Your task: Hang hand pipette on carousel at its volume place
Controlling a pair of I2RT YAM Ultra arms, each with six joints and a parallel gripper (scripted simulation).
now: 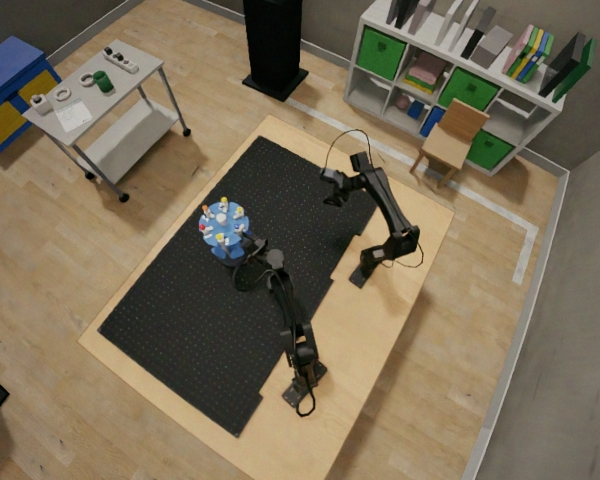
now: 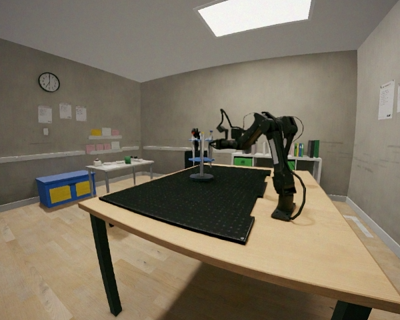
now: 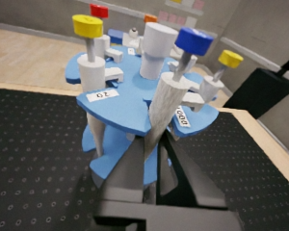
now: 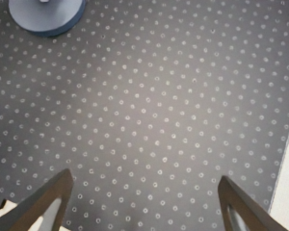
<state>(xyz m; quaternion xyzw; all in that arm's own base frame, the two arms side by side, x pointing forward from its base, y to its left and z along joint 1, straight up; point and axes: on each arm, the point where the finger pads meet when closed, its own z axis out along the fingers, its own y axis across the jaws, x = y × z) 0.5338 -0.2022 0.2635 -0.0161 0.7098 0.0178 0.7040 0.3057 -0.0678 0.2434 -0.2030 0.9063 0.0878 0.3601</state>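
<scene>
My left hand is 3 cm above the white hand pipette and 1 cm to the left of it.
</scene>
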